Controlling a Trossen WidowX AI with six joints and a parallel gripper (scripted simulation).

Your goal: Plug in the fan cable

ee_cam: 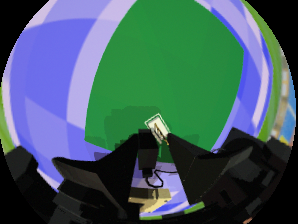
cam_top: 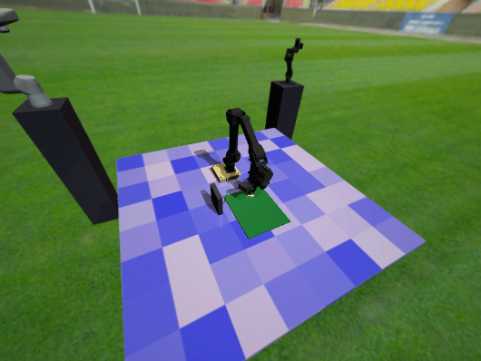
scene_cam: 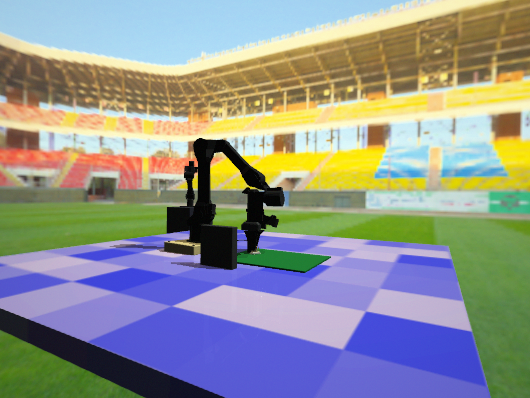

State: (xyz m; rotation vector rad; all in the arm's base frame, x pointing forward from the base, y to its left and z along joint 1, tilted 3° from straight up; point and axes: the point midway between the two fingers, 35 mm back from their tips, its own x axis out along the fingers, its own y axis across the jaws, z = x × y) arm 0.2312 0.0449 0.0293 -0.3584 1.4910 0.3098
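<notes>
The black plug lies 10 mm behind my gripper tip and 10 mm above it. Also, from my gripper tip: black fan: 20 mm ahead, 200 mm to the right, 40 mm above; then green board: 100 mm ahead, 20 mm to the right, 30 mm below; then pale header: 10 mm ahead, 10 mm to the right, 20 mm below.
</notes>
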